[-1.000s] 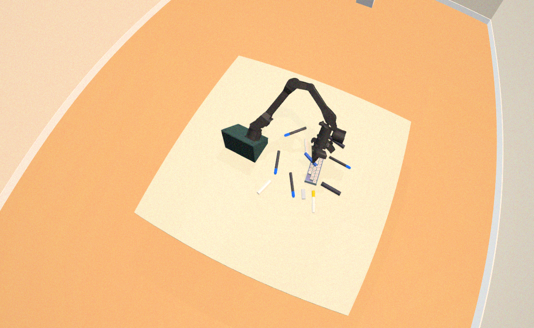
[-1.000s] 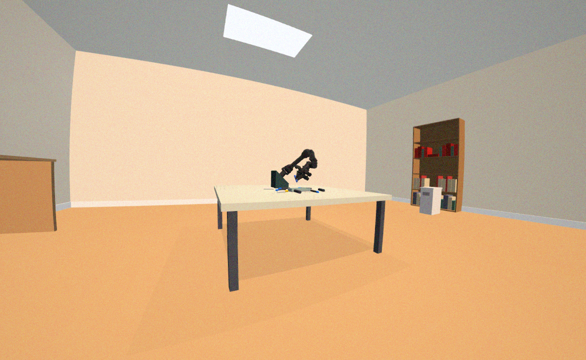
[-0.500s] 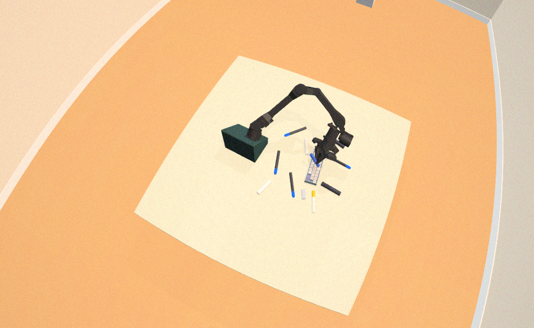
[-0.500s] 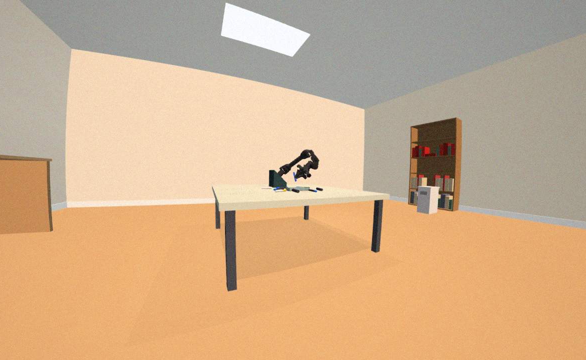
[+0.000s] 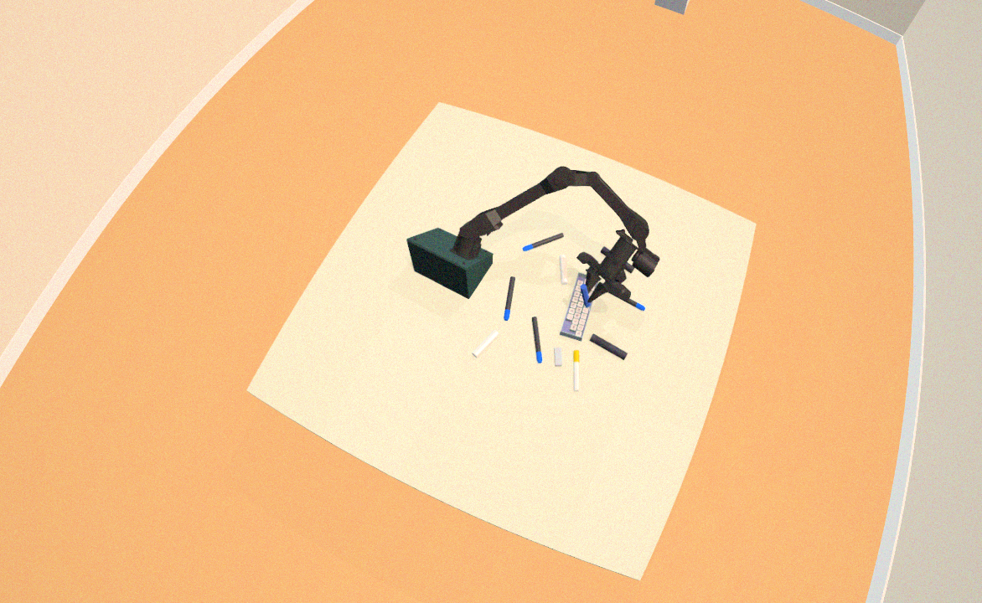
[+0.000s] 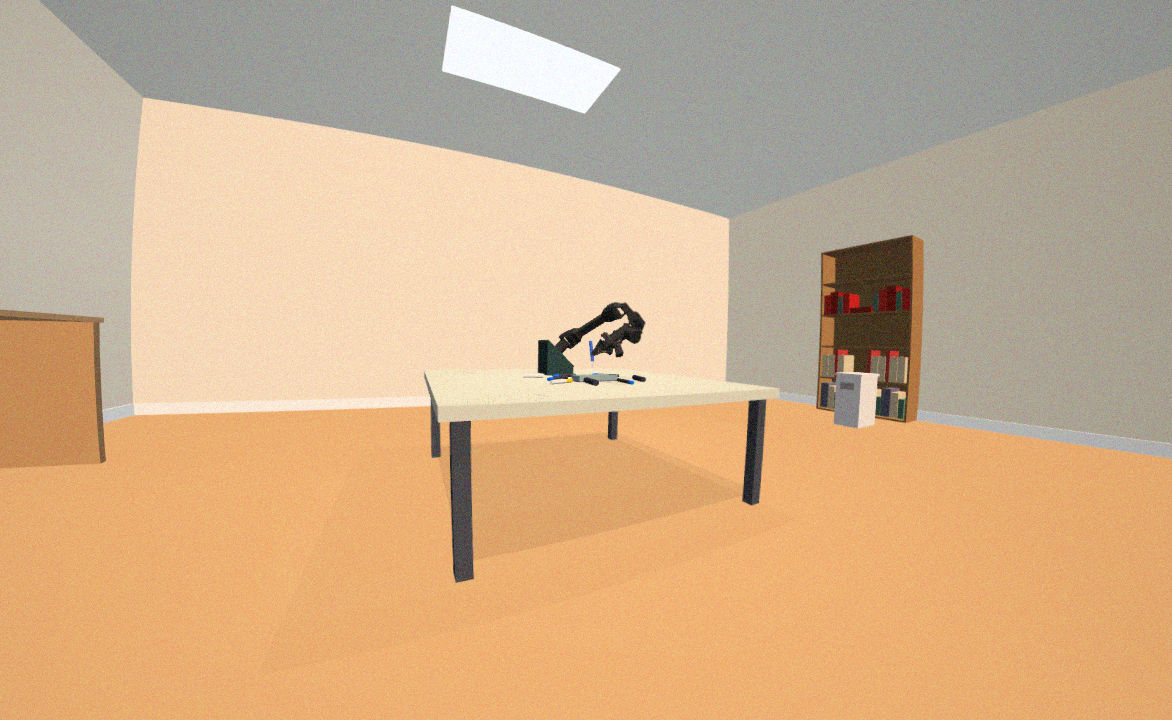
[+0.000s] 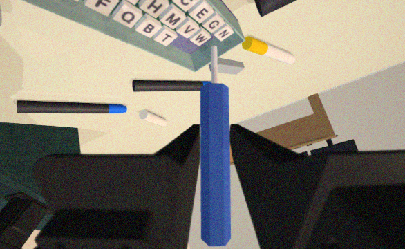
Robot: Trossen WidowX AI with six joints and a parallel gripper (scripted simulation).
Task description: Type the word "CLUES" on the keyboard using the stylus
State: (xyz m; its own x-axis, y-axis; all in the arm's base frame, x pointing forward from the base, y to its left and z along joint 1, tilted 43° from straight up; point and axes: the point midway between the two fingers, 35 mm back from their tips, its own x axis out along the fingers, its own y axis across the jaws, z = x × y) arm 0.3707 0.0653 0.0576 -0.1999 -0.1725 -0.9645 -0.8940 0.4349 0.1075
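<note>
My gripper tip is now 40 mm above the stylus tip and 10 mm short of it. Round my gripper tip: stylus 10 mm below.
</note>
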